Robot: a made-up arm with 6 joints. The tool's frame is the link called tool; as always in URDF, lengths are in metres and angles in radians. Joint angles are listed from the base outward. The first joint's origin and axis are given. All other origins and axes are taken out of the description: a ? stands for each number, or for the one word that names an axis. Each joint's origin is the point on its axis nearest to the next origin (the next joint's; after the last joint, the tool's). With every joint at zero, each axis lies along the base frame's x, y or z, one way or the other. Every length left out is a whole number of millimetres.
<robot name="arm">
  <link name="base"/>
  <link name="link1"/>
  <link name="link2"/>
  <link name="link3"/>
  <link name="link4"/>
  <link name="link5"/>
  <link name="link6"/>
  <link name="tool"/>
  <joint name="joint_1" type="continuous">
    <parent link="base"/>
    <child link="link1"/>
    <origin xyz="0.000 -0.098 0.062" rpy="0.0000 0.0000 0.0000"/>
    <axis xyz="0 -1 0"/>
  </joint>
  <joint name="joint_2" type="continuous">
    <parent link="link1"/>
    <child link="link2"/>
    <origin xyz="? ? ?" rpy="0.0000 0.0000 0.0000"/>
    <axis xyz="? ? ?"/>
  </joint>
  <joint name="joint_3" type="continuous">
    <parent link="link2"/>
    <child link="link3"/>
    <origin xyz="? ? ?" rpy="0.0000 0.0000 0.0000"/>
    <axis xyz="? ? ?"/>
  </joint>
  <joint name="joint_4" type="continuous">
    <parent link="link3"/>
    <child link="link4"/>
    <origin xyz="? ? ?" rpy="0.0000 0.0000 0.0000"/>
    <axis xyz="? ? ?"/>
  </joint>
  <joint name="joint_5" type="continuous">
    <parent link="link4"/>
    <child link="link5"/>
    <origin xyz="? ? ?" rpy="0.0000 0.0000 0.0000"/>
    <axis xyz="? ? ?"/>
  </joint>
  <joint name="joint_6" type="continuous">
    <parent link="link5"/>
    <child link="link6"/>
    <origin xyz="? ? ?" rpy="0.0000 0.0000 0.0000"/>
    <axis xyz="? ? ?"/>
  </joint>
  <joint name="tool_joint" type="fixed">
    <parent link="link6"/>
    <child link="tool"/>
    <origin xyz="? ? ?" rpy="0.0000 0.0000 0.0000"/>
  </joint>
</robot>
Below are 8 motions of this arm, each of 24 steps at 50 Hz.
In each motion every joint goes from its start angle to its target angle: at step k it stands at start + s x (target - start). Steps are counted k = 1, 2, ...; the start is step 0. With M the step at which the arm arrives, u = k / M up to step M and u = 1 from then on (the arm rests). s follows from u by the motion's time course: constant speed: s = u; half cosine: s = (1 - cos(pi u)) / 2; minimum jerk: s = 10 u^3 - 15 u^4 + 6 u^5.
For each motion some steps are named. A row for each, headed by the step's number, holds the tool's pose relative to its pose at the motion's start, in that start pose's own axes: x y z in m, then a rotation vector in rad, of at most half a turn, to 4 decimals.
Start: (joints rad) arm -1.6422 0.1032 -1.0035 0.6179 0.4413 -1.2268
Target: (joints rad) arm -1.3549 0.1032 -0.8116 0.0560 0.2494 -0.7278
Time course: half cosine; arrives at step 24
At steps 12, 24:
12: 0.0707 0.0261 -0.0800 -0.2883 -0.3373 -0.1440
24: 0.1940 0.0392 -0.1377 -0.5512 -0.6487 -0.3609

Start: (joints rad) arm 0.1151 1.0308 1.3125 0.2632 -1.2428 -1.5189
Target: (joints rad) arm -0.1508 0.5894 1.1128 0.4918 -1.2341 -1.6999
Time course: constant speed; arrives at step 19
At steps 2, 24:
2: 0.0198 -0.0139 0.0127 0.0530 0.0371 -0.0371
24: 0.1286 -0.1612 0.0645 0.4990 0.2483 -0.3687

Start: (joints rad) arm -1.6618 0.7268 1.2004 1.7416 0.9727 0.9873
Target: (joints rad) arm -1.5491 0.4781 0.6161 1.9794 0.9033 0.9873
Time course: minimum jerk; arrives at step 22
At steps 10, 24:
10: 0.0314 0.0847 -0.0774 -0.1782 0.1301 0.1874
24: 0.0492 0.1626 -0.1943 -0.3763 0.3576 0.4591

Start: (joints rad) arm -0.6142 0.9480 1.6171 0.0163 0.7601 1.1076
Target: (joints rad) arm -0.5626 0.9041 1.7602 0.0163 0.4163 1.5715
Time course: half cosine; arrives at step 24
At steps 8, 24:
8: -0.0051 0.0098 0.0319 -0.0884 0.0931 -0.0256
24: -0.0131 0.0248 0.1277 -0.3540 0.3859 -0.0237

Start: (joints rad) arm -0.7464 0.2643 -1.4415 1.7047 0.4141 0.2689
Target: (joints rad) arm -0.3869 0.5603 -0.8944 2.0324 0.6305 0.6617
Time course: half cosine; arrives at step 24
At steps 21, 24:
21: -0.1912 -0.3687 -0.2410 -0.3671 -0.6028 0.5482
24: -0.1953 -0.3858 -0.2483 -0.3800 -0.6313 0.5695

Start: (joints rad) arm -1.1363 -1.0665 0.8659 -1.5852 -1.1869 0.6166
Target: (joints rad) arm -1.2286 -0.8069 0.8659 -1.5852 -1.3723 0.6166
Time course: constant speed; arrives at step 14
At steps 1, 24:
1: -0.0042 0.0024 0.0058 0.0155 -0.0044 -0.0100
24: -0.0652 0.0221 0.0803 0.2215 -0.0555 -0.1290

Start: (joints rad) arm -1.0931 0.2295 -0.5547 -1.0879 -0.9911 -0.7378
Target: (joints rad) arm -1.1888 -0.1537 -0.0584 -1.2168 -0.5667 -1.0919
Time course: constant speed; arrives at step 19
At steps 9, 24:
9: -0.0252 -0.0100 0.0510 -0.0552 -0.1453 0.1143
24: -0.0667 0.0037 0.1018 -0.1547 -0.2545 0.1932

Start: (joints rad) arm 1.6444 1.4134 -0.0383 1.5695 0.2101 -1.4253
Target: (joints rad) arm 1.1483 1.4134 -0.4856 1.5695 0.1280 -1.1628
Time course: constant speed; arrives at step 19
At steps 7, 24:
7: 0.0210 -0.2676 -0.0807 -0.2642 -0.0799 0.1373
24: 0.2052 -0.7163 -0.1780 -0.6932 -0.3151 0.3414

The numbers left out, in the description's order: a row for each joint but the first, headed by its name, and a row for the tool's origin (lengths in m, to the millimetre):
joint_2: xyz 0.396 0.000 -0.038, axis 0 0 1
joint_3: xyz 0.009 -0.464 0.000, axis 0 1 0
joint_4: xyz -0.385 0.000 0.023, axis 0 0 1
joint_5: xyz -0.041 0.195 0.000, axis 0 0 1
joint_6: xyz -0.337 -0.093 0.000, axis -1 0 0
tool: xyz 0.000 0.097 0.030

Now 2 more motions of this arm.
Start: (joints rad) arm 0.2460 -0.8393 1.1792 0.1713 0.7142 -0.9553
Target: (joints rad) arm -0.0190 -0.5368 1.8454 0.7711 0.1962 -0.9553
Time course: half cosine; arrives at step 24
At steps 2, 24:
2: 0.0011 0.0091 0.0074 0.0073 0.0081 -0.0111
24: 0.3391 0.3985 0.5111 0.4991 0.3820 -0.6783

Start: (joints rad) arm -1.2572 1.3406 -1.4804 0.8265 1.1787 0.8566
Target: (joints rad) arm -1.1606 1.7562 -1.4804 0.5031 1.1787 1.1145
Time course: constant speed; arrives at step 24
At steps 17, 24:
17: -0.0097 0.1159 -0.1761 -0.2769 -0.0502 -0.2981
24: 0.0033 0.1526 -0.2495 -0.3651 -0.0616 -0.4289

